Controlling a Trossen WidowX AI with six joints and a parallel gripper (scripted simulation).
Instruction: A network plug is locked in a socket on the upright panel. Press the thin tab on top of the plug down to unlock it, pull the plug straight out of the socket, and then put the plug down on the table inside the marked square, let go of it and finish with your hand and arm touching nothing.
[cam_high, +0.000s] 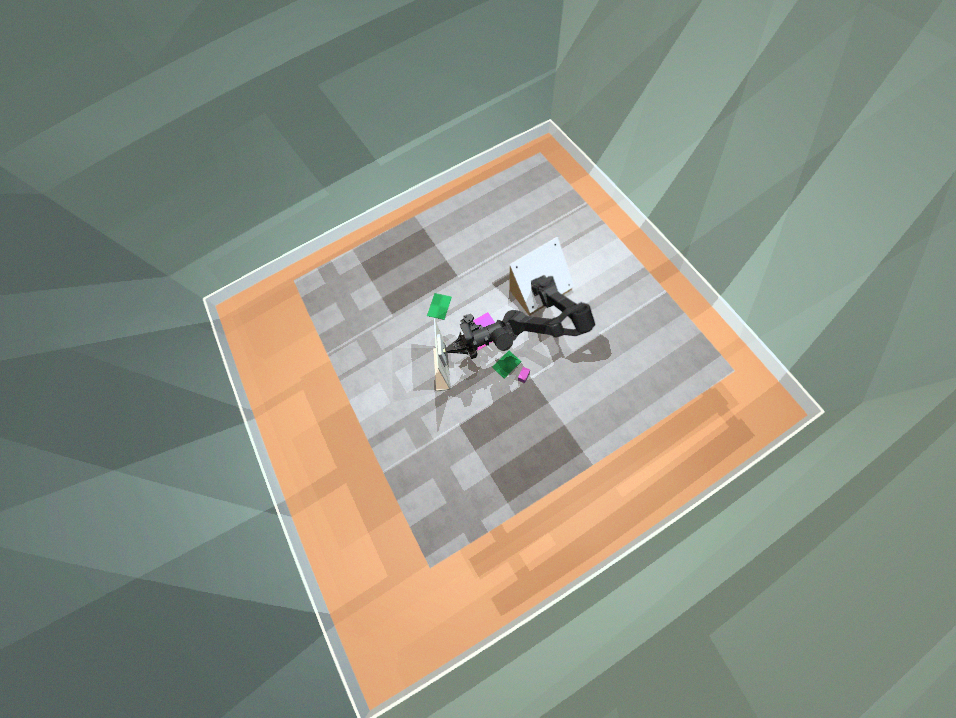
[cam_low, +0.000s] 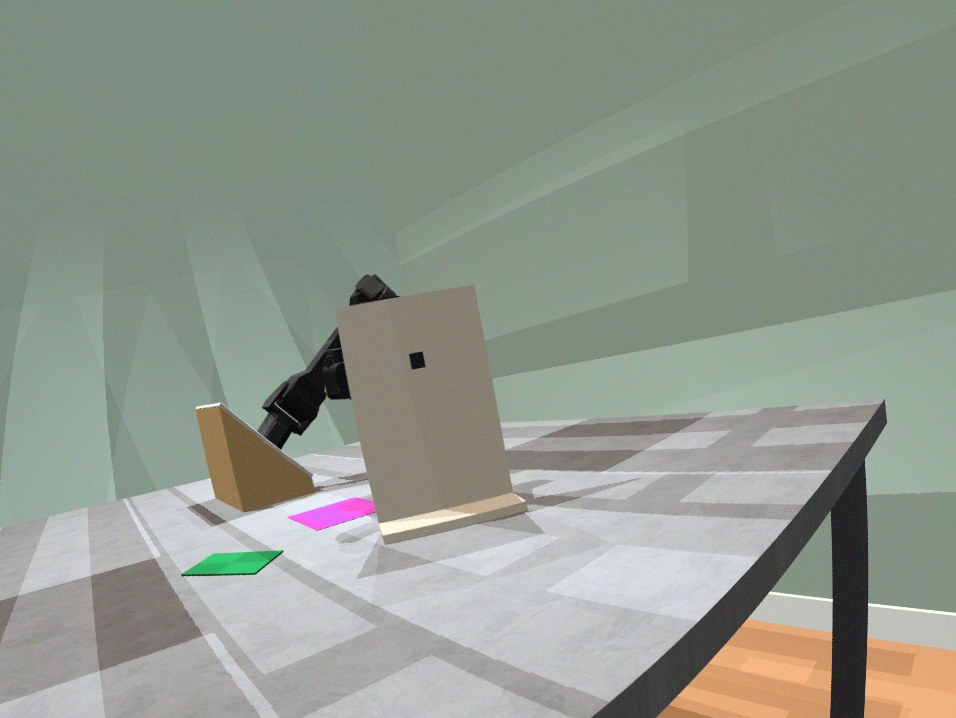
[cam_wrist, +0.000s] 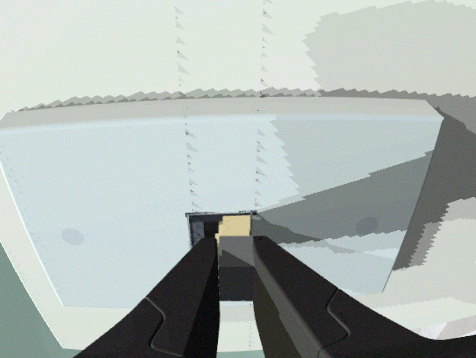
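Right now the magenta square is 17 cm behind my gripper tip, 8 cm to the right of it and 19 cm below it. The rest, counted from my gripper tip: tan network plug (right at my gripper tip); beige panel (2 cm ahead, 1 cm to the right, 7 cm below).
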